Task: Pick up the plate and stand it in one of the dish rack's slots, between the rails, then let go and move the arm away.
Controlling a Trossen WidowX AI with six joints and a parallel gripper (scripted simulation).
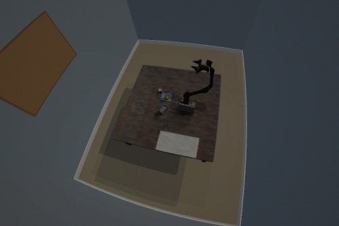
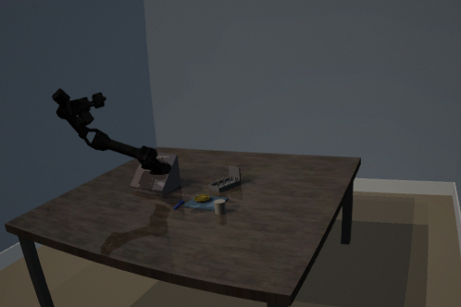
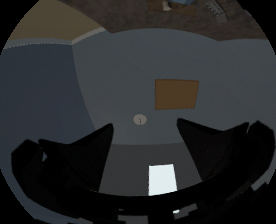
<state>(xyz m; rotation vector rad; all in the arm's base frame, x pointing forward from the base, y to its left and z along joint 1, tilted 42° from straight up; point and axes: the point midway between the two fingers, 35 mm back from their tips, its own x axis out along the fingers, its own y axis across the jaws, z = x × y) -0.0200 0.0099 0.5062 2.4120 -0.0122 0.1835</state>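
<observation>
Right now my gripper tip is 47 cm above the yellow plate, 28 cm short of it and 25 cm to the right of it. Round my gripper tip: white cup 46 cm below, 41 cm ahead, 18 cm to the left; blue spoon 48 cm below, 20 cm ahead, 19 cm to the left; blue cloth 48 cm below, 30 cm ahead, 25 cm to the left.
</observation>
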